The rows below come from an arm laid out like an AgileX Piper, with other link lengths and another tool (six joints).
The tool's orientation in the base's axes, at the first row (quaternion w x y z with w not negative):
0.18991, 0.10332, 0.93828, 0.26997
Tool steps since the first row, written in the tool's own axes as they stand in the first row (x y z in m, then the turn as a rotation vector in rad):
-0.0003, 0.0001, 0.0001, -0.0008, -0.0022, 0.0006
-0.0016, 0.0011, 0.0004, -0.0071, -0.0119, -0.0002
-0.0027, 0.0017, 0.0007, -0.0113, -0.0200, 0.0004
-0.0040, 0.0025, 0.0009, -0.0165, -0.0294, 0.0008
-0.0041, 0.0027, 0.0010, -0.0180, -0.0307, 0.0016
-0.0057, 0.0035, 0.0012, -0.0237, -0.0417, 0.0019
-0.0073, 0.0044, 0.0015, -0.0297, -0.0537, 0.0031
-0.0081, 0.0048, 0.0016, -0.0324, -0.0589, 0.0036
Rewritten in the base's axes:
0.0003, 0.0000, 0.0001, 0.0008, -0.0018, -0.0014
0.0017, 0.0006, 0.0008, 0.0053, -0.0121, -0.0042
0.0029, 0.0009, 0.0012, 0.0086, -0.0198, -0.0078
0.0042, 0.0013, 0.0019, 0.0126, -0.0290, -0.0117
0.0044, 0.0015, 0.0019, 0.0142, -0.0302, -0.0126
0.0060, 0.0018, 0.0027, 0.0185, -0.0409, -0.0171
0.0076, 0.0022, 0.0034, 0.0233, -0.0521, -0.0228
0.0084, 0.0023, 0.0038, 0.0255, -0.0570, -0.0252

